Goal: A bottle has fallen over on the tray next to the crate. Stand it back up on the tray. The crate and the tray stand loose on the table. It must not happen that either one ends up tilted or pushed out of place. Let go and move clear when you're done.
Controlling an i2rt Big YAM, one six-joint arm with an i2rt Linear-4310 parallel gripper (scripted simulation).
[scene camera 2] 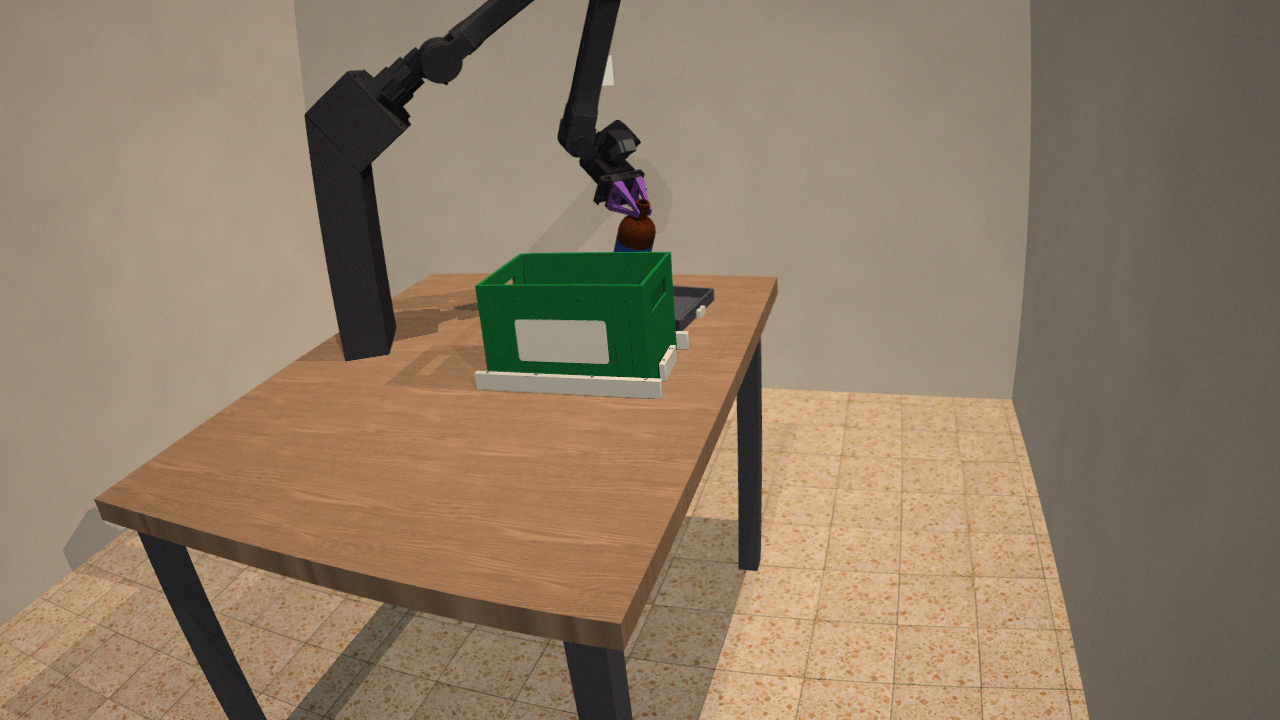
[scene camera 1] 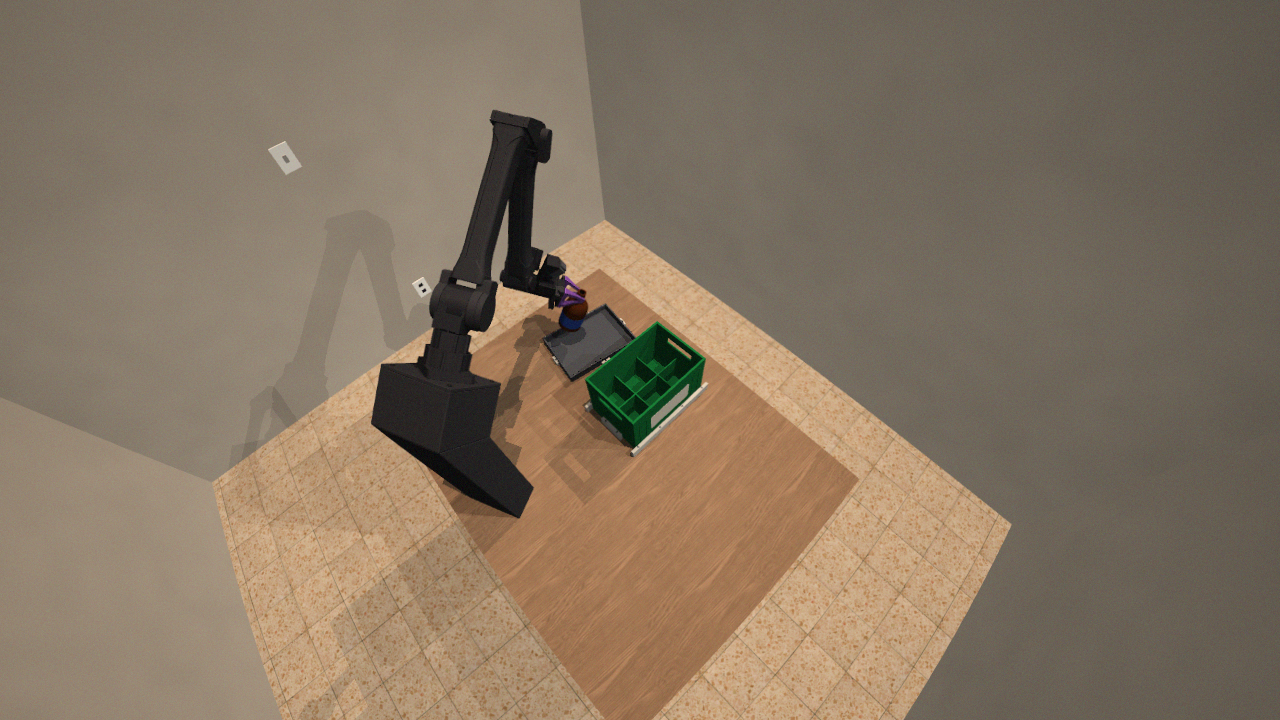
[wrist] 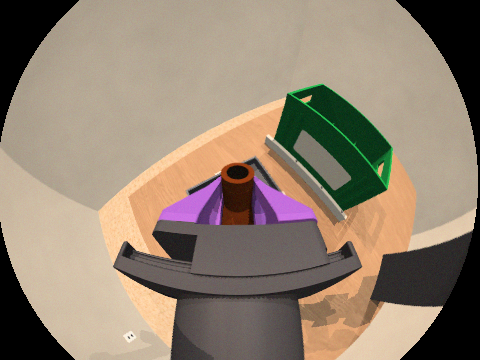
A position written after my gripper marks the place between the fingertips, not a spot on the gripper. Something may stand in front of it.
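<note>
My gripper [scene camera 2: 644,214] is visible. So are a green crate [scene camera 1: 645,382], [scene camera 2: 581,313] and [wrist: 331,153], a brown bottle [scene camera 1: 572,316], [scene camera 2: 634,234] and [wrist: 237,179], and a tray [scene camera 1: 602,334] and [scene camera 2: 687,300].
</note>
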